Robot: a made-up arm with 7 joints.
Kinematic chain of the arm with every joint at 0, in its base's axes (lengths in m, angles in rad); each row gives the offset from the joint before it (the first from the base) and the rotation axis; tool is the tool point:
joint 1: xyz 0 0 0.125 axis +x
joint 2: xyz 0 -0.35 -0.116 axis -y
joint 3: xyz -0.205 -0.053 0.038 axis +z
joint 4: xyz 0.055 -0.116 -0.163 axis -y
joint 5: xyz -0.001 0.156 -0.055 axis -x
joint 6: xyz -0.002 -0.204 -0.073 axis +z
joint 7: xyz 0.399 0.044 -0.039 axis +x
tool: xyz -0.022 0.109 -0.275
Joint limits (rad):
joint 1: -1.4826..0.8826
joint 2: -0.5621..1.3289
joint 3: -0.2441..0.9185
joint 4: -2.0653..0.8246
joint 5: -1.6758..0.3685
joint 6: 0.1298..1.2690
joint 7: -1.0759..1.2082
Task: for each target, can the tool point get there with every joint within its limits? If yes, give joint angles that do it. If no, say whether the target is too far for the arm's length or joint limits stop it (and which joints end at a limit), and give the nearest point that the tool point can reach.
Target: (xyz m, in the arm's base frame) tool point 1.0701 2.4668 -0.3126
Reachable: no: too far | nearest point 0.3336 0.5943 -0.3497 | short by 2.012 m
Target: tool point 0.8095 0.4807 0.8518
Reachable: no: joint limits stop it (at a limit: joint 1, joint 2, joint 3, joint 6, joint 7) | nearest point 0.4931 0.1321 0.6855 | short by 0.499 m
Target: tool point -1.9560 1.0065 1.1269
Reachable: no: too far | nearest point -0.7847 0.0440 0.6718 | short by 1.583 m
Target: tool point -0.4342 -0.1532 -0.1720
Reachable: yes | joints -0.4700 -0.0335 0.7095 -0.6762 -0.9656 0.7883 0.3194
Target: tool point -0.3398 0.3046 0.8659
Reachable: no: joint limits stop it (at a limit: joint 1, joint 2, joint 3, joint 4, joint 5, joint 6) | nearest point -0.3429 0.2067 0.7803 | short by 0.130 m
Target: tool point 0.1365 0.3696 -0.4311
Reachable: yes | joints 0.6985 1.0662 0.7180 -0.2384 -0.3573 0.8029 0.4873
